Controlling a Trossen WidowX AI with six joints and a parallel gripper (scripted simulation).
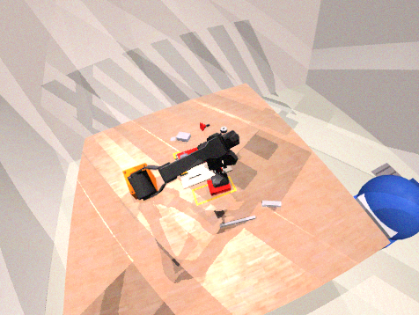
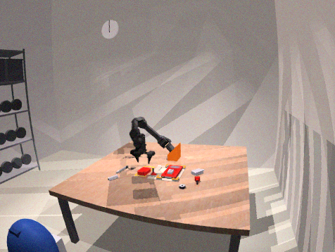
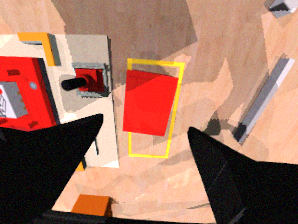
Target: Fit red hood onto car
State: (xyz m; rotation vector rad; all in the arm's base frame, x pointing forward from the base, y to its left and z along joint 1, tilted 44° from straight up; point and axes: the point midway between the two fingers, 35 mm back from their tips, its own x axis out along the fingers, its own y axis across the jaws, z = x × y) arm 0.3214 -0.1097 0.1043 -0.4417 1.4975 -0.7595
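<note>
Now: gripper tip 6 cm above the red hood. The rest, counted from my gripper tip: grey rod 1 cm behind, 19 cm to the right, 7 cm below.
</note>
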